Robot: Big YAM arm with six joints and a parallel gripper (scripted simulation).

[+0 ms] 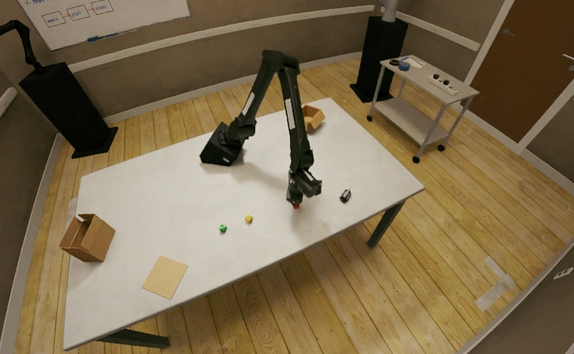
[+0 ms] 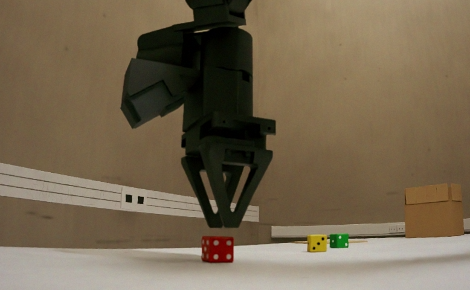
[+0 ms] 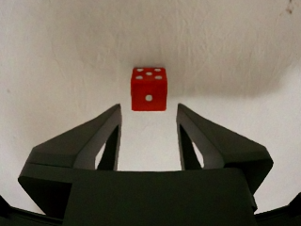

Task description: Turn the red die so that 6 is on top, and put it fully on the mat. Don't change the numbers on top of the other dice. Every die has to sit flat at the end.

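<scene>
The red die lies 10 mm to the left of my hand and 30 mm below it. Also, from my hand: yellow die (30 mm ahead, 220 mm to the right, 30 mm below); then black object (250 mm to the left, 20 mm below); then green die (50 mm ahead, 330 mm to the right, 30 mm below).
</scene>
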